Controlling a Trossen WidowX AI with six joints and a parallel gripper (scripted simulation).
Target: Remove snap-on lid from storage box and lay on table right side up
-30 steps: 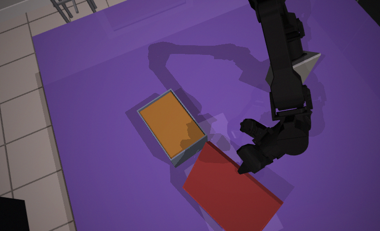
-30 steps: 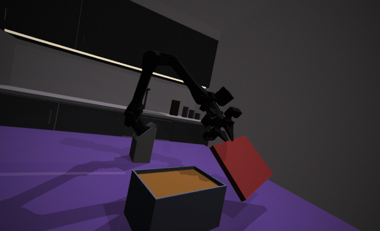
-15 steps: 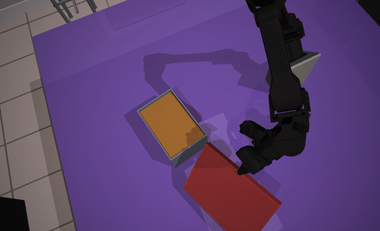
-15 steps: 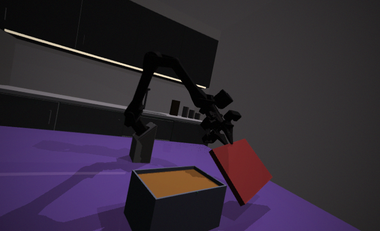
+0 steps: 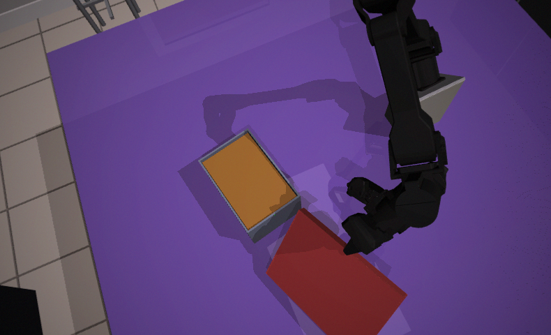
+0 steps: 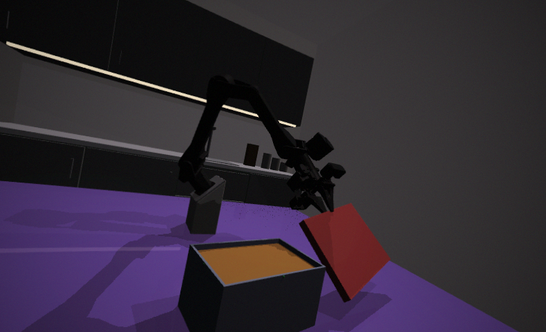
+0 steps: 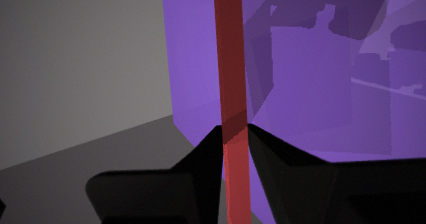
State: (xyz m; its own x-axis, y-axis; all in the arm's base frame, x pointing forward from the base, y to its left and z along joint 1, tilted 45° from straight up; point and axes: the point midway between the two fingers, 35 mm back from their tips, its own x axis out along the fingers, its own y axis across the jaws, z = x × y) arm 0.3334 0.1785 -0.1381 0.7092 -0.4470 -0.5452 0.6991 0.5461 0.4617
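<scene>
My gripper tip is 6 cm short of the red lid, 3 cm to the right of it and 5 cm above it. Round my gripper tip: dark grey storage box 9 cm ahead, 25 cm to the right, 11 cm below.
</scene>
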